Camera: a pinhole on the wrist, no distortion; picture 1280 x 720 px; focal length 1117.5 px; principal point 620.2 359.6 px. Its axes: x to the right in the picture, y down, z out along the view. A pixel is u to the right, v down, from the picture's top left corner.
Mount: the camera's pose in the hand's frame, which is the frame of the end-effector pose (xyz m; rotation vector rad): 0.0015 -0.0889 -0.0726 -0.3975 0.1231 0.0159
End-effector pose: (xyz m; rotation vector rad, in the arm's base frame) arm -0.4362 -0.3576 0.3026 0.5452 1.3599 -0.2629
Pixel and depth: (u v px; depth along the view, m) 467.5 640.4 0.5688
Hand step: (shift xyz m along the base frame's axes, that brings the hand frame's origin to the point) 0.4666 0.0154 0.1164
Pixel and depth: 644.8 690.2 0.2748
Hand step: 0.1769 0.0078 0.0011
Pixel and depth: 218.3 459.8 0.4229
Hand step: 0.3037 -0.0824 0.1580
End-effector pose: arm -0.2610 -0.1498 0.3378 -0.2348 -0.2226 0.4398
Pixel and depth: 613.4 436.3 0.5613
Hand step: -0.1215 0.2464 0.3702
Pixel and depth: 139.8 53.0 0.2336
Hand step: -0.0847 -0.0489 0.1733
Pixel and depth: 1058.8 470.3 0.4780
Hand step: 0.0739 0.2853 0.3084
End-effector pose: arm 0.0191 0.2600 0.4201 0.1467 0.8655 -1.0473
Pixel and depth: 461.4 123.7 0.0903
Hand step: -0.0470 -0.0466 0.0328
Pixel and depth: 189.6 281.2 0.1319
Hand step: -0.0119 -0.0293 0.0745
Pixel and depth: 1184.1 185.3 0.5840
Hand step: 0.3736 -0.4547 0.0441
